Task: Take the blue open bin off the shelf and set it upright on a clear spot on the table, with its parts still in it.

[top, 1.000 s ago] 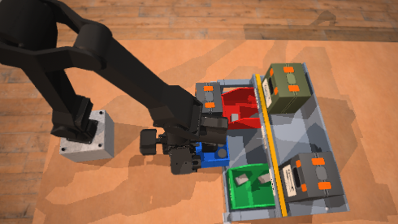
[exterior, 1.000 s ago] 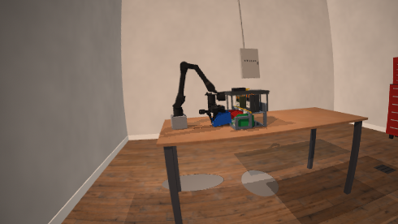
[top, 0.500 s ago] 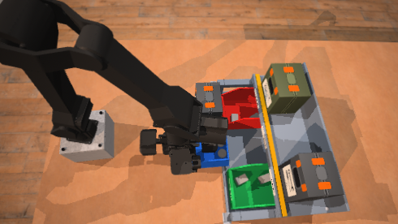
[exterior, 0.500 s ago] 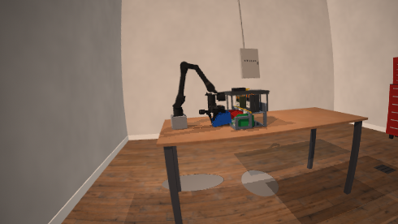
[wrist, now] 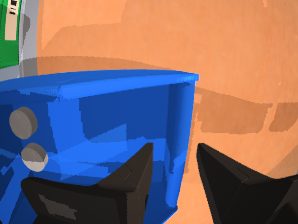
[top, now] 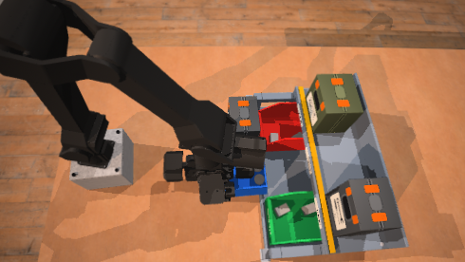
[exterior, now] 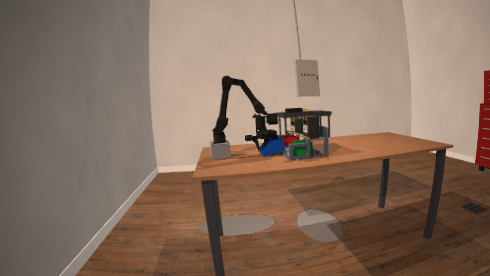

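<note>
Now: the blue open bin 60 mm ahead of my hand, 10 mm to the left of it and 10 mm below it. From my hand the other things lie so: red bin 170 mm ahead, 150 mm to the left, 10 mm below; green bin 210 mm ahead, 70 mm to the right, 10 mm below; yellow rail 220 mm ahead, 50 mm above, 40 mm to the left.
</note>
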